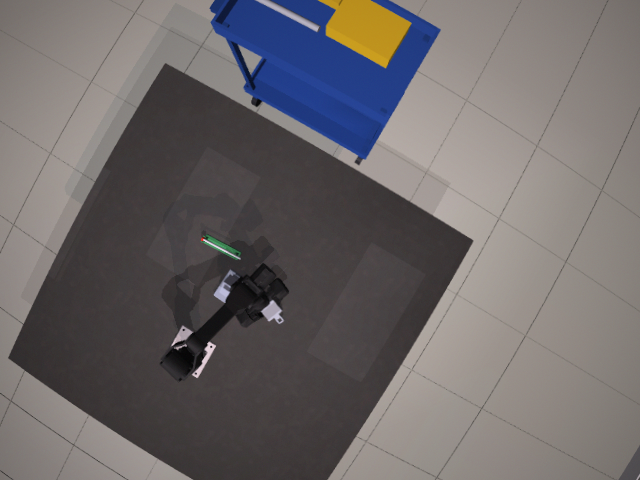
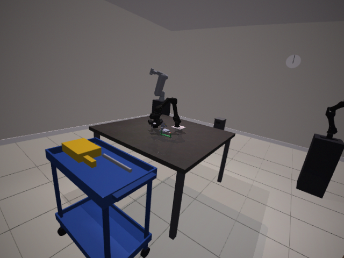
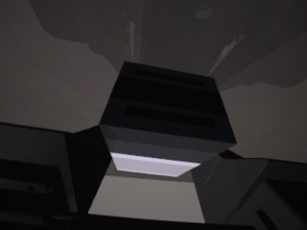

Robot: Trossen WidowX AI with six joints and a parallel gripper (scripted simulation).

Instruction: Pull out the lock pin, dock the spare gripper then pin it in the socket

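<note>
The grey mount lies 160 mm to the left of my gripper tip, 30 mm above it and 10 mm behind it. Round my gripper tip: green flat bracket 270 mm to the left, 70 mm ahead; spare gripper 20 mm above.
</note>
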